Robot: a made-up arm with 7 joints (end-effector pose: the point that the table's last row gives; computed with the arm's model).
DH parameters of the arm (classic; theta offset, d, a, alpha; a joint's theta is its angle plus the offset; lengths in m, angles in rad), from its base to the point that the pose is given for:
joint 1: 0 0.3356 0 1.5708
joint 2: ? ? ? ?
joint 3: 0 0.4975 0.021 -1.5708
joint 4: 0 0.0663 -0.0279 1.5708
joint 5: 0 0.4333 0 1.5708
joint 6: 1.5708 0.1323 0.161 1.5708
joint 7: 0 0.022 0 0
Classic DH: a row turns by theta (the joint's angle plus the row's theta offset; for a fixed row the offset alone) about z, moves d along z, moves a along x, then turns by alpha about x.
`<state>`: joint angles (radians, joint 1 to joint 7).
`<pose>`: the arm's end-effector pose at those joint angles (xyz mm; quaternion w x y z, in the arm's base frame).
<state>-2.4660 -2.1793 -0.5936 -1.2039 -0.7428 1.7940 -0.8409</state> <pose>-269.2 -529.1 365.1 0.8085 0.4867 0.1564 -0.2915</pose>
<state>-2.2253 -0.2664 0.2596 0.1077 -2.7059 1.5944 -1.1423</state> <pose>-24.7 -368.4 1225.7 0.2311 0.1366 0.1381 -0.9534</pose>
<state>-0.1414 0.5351 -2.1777 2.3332 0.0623 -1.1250 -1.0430</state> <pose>-245.6 -238.4 288.7 0.8451 -0.4561 0.1185 -0.2523</pose>
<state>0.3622 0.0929 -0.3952 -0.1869 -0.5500 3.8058 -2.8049</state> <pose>-103.8 -182.9 1104.2 0.3258 -0.3834 -0.8559 -0.1192</pose>
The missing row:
joint 2: 0 0.075 0 -1.5708
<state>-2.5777 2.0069 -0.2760 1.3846 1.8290 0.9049 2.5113</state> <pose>432.2 561.3 644.2 0.6434 -0.2999 0.2749 -0.6485</pose>
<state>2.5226 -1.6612 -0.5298 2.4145 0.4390 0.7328 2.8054</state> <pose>154.0 352.5 -5.1 0.1414 0.5369 -0.4728 0.6842</pose>
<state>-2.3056 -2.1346 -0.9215 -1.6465 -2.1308 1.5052 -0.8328</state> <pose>77.4 -569.2 159.8 0.5526 0.0664 0.4403 -0.7045</pose>
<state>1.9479 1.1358 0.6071 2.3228 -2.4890 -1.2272 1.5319</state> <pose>-207.5 -248.5 833.2 0.2621 -0.3176 0.5979 -0.6877</pose>
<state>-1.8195 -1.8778 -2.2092 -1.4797 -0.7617 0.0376 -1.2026</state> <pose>322.2 -421.0 -98.0 0.5300 0.2959 0.4997 -0.6179</pose>
